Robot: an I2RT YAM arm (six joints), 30 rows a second.
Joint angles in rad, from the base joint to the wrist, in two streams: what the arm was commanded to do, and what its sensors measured. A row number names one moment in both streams.
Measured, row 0: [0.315, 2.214, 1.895, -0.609, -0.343, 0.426]
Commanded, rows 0 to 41: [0.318, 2.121, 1.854, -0.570, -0.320, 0.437]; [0.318, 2.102, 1.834, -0.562, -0.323, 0.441]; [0.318, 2.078, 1.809, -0.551, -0.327, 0.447]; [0.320, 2.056, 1.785, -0.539, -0.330, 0.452]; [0.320, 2.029, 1.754, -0.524, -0.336, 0.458]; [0.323, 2.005, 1.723, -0.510, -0.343, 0.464]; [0.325, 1.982, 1.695, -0.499, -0.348, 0.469]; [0.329, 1.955, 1.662, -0.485, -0.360, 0.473]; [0.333, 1.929, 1.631, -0.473, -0.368, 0.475]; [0.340, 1.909, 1.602, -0.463, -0.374, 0.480]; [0.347, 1.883, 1.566, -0.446, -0.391, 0.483]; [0.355, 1.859, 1.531, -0.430, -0.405, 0.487]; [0.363, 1.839, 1.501, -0.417, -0.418, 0.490]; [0.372, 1.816, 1.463, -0.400, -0.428, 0.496]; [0.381, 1.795, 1.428, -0.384, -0.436, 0.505]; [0.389, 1.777, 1.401, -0.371, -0.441, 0.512]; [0.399, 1.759, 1.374, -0.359, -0.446, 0.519]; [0.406, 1.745, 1.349, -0.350, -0.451, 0.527]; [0.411, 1.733, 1.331, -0.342, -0.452, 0.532]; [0.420, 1.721, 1.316, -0.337, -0.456, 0.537]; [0.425, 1.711, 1.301, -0.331, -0.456, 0.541]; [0.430, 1.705, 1.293, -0.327, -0.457, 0.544]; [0.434, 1.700, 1.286, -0.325, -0.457, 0.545]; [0.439, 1.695, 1.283, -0.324, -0.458, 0.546]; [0.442, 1.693, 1.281, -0.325, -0.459, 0.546]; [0.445, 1.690, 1.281, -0.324, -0.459, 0.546]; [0.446, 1.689, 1.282, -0.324, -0.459, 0.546]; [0.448, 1.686, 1.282, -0.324, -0.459, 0.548]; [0.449, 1.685, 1.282, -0.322, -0.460, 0.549]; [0.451, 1.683, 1.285, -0.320, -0.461, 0.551]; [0.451, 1.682, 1.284, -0.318, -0.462, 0.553]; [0.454, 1.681, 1.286, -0.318, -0.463, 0.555]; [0.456, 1.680, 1.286, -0.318, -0.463, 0.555]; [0.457, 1.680, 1.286, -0.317, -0.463, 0.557]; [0.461, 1.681, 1.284, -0.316, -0.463, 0.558]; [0.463, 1.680, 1.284, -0.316, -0.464, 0.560]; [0.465, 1.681, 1.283, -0.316, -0.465, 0.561]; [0.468, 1.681, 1.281, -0.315, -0.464, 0.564]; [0.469, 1.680, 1.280, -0.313, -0.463, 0.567]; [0.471, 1.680, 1.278, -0.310, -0.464, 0.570]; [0.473, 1.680, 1.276, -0.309, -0.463, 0.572]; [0.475, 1.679, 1.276, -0.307, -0.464, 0.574]
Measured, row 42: [0.466, 1.708, 1.289, -0.324, -0.450, 0.559]
